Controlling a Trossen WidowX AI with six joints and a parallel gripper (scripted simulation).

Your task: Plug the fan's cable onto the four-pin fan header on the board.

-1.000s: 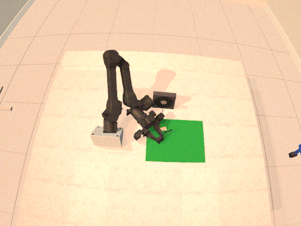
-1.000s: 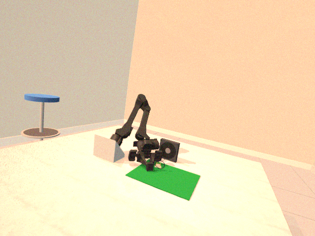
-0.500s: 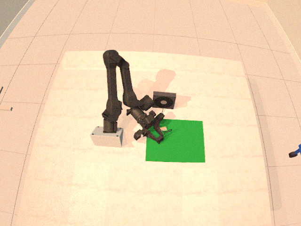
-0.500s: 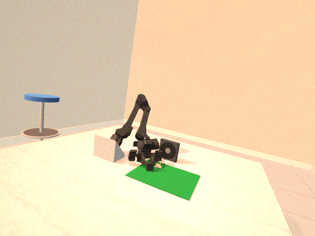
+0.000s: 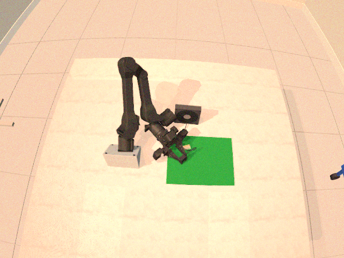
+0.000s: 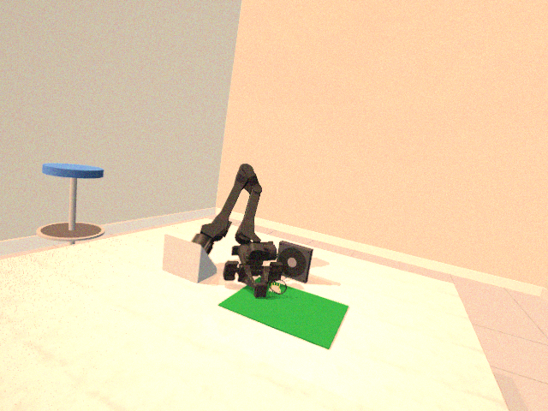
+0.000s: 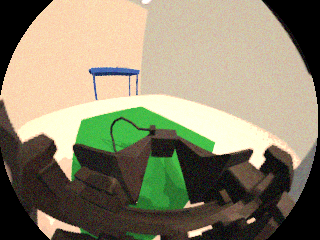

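The dark plug lies 10 mm below my gripper tip. The rest, counted from my gripper tip: pale four-pin header 20 mm ahead, 70 mm to the left, 30 mm below; green board 80 mm ahead, 50 mm below; dark square fan 30 mm ahead, 210 mm to the left, 20 mm above.
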